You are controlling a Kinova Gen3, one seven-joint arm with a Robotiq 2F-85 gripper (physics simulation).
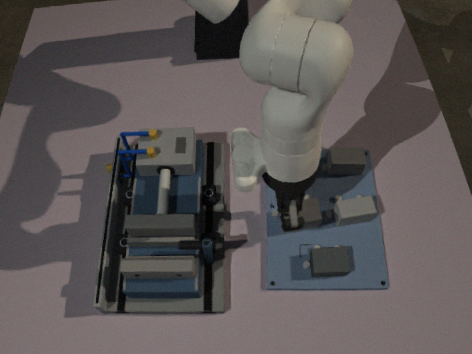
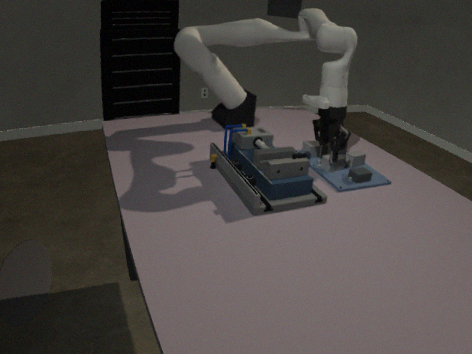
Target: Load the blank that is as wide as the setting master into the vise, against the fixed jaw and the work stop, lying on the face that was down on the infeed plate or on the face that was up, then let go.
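Places are measured from the arm's base along level axes (x ahead, y left, z up), in metres.
Pixels of known places: gripper, fingertip midpoint: [image 1: 286,215] [image 2: 327,160]; arm's base, link origin: [image 1: 224,4] [image 2: 236,100].
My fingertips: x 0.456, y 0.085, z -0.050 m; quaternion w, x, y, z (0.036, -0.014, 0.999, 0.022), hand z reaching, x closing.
Note:
Ahead of a thing's pixels: the offset from my fingertips to its top centre. "*": to the spot under its first point.
My gripper [image 1: 292,218] [image 2: 331,157] is down on the blue infeed plate {dx -0.013, dy +0.067, dz -0.028 m} [image 1: 368,246] [image 2: 340,182], shut on the left end of a grey blank {dx -0.003, dy +0.024, dz +0.008 m} [image 1: 312,211] [image 2: 328,164] in the plate's middle row. The blank rests on the plate. The dark setting master {dx +0.076, dy +0.062, dz -0.003 m} [image 1: 332,260] [image 2: 360,173] lies at the plate's front. A lighter blank {dx -0.007, dy +0.114, dz +0.008 m} [image 1: 355,208] [image 2: 357,159] lies to the right of the held one. Another blank {dx -0.103, dy +0.116, dz +0.008 m} [image 1: 347,161] lies in shadow at the back. The vise {dx -0.009, dy -0.195, dz +0.063 m} [image 1: 160,225] [image 2: 277,165] stands to the left with an open gap between its jaws. A black work stop rod {dx +0.062, dy -0.145, dz +0.060 m} [image 1: 190,244] reaches into that gap.
The vise sits on a grey base [image 1: 218,302] [image 2: 241,182] with black rails. Blue tubes with yellow fittings {* dx -0.120, dy -0.236, dz +0.073 m} [image 1: 134,134] [image 2: 231,131] rise at its back left. The arm's black pedestal [image 1: 218,38] [image 2: 234,114] stands behind. A dark cabinet [image 2: 141,56] is against the wall.

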